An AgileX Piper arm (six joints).
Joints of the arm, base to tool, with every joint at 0 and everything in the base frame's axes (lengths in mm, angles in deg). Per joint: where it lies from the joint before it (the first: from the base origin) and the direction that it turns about. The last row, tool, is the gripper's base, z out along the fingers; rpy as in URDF.
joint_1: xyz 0 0 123 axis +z
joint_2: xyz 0 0 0 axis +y
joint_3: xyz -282.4 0 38.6 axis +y
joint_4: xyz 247.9 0 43.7 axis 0.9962 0 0.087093
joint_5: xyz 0 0 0 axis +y
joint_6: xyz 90.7 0 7.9 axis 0.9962 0 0.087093
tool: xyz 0 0 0 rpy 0 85.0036 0
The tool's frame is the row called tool.
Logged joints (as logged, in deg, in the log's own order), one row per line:
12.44 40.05 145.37 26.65 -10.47 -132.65
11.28 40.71 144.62 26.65 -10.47 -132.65
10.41 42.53 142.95 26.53 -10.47 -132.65
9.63 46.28 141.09 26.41 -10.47 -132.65
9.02 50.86 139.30 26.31 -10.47 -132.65
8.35 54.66 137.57 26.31 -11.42 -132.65
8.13 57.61 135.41 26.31 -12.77 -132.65
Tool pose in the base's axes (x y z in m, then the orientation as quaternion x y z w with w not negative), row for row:
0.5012 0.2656 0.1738 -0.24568 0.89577 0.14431 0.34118
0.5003 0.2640 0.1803 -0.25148 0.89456 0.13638 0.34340
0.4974 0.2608 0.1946 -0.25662 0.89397 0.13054 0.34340
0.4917 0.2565 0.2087 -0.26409 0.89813 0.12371 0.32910
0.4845 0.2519 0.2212 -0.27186 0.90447 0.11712 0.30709
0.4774 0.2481 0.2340 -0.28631 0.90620 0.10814 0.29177
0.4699 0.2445 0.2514 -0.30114 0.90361 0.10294 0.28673
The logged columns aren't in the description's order. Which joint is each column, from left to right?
Columns, left to right: joint_4, joint_5, joint_2, joint_1, joint_6, joint_3.
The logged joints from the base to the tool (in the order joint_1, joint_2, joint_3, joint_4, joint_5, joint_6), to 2 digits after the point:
26.65 145.37 -132.65 12.44 40.05 -10.47
26.65 144.62 -132.65 11.28 40.71 -10.47
26.53 142.95 -132.65 10.41 42.53 -10.47
26.41 141.09 -132.65 9.63 46.28 -10.47
26.31 139.30 -132.65 9.02 50.86 -10.47
26.31 137.57 -132.65 8.35 54.66 -11.42
26.31 135.41 -132.65 8.13 57.61 -12.77

